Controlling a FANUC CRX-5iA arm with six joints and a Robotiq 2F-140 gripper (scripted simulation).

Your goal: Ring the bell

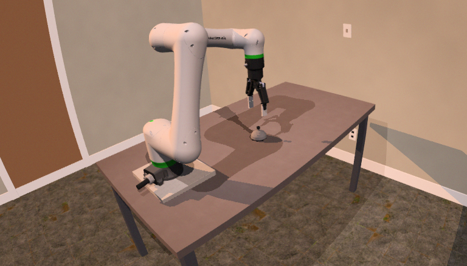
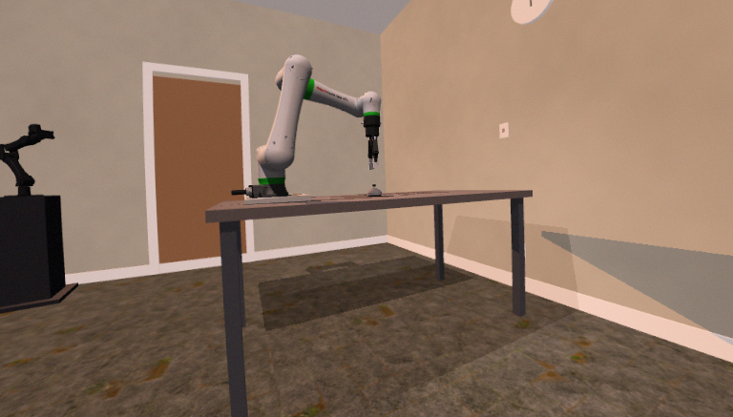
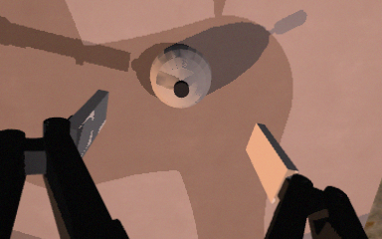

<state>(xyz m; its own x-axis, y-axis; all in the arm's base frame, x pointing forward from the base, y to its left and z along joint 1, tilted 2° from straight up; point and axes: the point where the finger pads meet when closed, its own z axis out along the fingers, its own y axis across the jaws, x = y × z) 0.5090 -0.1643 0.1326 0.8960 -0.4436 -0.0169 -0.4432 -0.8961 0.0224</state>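
Now: hand 110 mm above the bell button. Round my hand: grey dome bell: 130 mm below.
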